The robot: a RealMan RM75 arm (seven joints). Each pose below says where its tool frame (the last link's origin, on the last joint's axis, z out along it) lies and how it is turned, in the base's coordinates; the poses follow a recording.
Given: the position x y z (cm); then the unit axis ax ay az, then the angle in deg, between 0 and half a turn.
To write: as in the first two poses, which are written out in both.
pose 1, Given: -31.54 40.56 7.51 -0.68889 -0.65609 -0.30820 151.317
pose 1, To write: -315.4 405.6 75.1 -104.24 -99.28 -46.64
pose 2, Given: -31.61 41.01 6.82 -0.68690 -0.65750 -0.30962 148.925
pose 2, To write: -316.1 410.1 68.2 -102.30 -97.92 -46.11
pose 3, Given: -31.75 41.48 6.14 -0.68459 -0.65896 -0.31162 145.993
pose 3, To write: -317.5 414.8 61.4 -99.95 -96.20 -45.49
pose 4, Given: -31.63 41.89 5.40 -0.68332 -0.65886 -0.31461 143.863
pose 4, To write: -316.3 418.9 54.0 -98.30 -94.79 -45.26
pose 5, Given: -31.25 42.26 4.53 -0.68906 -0.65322 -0.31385 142.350
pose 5, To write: -312.5 422.6 45.3 -98.09 -92.99 -44.68
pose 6, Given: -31.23 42.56 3.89 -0.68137 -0.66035 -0.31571 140.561
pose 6, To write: -312.3 425.6 38.9 -95.77 -92.82 -44.38
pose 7, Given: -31.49 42.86 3.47 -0.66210 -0.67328 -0.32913 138.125
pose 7, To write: -314.9 428.6 34.7 -91.45 -93.00 -45.46
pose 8, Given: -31.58 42.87 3.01 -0.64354 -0.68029 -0.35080 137.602
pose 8, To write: -315.8 428.7 30.1 -88.55 -93.61 -48.27
